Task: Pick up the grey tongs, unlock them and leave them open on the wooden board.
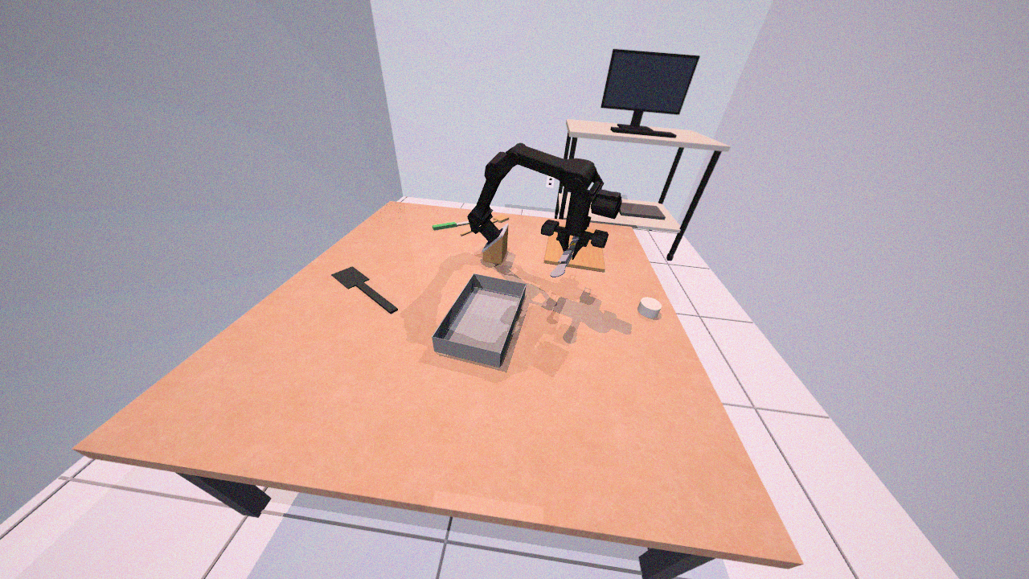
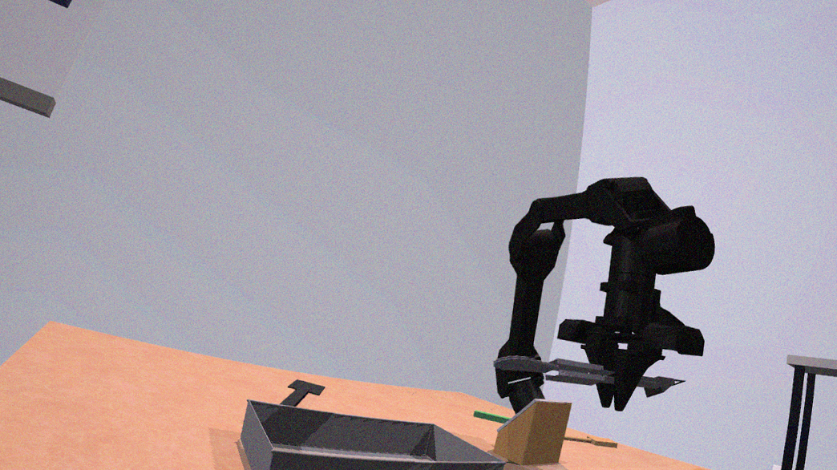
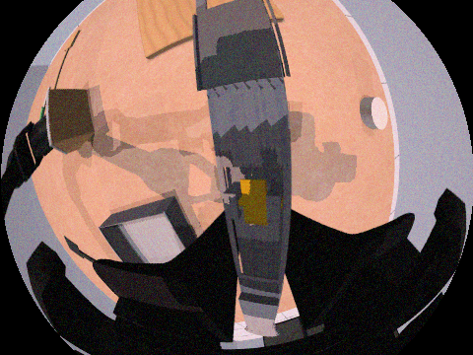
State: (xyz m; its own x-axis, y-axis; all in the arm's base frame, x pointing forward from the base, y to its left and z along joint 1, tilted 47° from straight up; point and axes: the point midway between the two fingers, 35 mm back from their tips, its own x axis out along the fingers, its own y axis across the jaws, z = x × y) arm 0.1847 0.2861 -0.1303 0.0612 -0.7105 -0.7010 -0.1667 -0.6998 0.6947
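The yellow lock mark lies 2 cm behind my gripper tip and 4 cm above it. Also, from my gripper tip: small white cylinder: 2 cm behind, 29 cm to the left, 14 cm below; then wooden board: 39 cm behind, 2 cm to the left, 15 cm below; then roasting tin: 18 cm ahead, 21 cm to the right, 13 cm below.
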